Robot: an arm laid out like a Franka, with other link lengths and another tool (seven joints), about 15 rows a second.
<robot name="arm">
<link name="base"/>
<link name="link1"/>
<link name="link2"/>
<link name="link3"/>
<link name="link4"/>
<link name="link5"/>
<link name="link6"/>
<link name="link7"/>
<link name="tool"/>
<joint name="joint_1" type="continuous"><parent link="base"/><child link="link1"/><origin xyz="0 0 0.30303"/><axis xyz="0 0 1"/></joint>
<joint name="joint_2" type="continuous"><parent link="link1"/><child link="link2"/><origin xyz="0 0 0" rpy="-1.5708 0 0"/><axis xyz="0 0 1"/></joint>
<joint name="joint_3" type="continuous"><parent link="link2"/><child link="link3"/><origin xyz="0 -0.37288 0" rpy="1.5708 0 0"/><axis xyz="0 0 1"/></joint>
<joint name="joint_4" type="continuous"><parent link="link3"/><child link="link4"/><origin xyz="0.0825 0 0" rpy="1.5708 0 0"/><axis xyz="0 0 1"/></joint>
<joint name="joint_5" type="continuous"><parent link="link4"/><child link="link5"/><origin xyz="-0.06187 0.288 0" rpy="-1.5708 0 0"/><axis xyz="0 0 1"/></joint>
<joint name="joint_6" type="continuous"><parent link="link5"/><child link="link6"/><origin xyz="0 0 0" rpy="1.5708 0 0"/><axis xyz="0 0 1"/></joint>
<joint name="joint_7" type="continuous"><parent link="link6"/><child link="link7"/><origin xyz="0.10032 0 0" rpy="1.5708 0 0"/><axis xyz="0 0 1"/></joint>
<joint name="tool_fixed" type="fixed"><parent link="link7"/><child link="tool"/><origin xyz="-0.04 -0.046 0.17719" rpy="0 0.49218 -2.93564"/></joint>
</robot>
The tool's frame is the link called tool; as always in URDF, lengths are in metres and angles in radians. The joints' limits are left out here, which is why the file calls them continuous.
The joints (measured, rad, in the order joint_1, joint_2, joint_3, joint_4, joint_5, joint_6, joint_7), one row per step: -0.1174, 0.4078, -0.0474, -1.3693, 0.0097, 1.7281, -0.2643; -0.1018, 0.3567, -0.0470, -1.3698, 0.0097, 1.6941, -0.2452; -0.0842, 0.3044, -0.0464, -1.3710, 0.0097, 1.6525, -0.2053; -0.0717, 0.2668, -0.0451, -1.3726, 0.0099, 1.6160, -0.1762; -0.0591, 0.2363, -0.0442, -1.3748, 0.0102, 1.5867, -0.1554; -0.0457, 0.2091, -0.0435, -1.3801, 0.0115, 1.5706, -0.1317; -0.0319, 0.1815, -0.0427, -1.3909, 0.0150, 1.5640, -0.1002; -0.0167, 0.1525, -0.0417, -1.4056, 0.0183, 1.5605, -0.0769; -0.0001, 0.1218, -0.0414, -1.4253, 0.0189, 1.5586, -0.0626; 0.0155, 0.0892, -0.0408, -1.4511, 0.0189, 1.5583, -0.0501
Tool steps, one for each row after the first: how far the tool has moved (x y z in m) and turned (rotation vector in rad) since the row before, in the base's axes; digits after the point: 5 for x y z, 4 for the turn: -0.01193, 0.01139, 0.02665, -0.0009, -0.0168, -0.0034; -0.01416, 0.01337, 0.02586, 0.0001, -0.0098, -0.0220; -0.01235, 0.00982, 0.01746, 0.0016, 0.0003, -0.0155; -0.01074, 0.00882, 0.01349, 0.0015, 0.0009, -0.0074; -0.00839, 0.00894, 0.01114, 0.0016, -0.0059, -0.0097; -0.00744, 0.00955, 0.00980, 0.0036, -0.0103, -0.0170; -0.00841, 0.00970, 0.00907, 0.0039, -0.0108, -0.0072; -0.00988, 0.00894, 0.00785, 0.0016, -0.0090, 0.0025; -0.01110, 0.00809, 0.00636, 0.0014, -0.0063, 0.0036
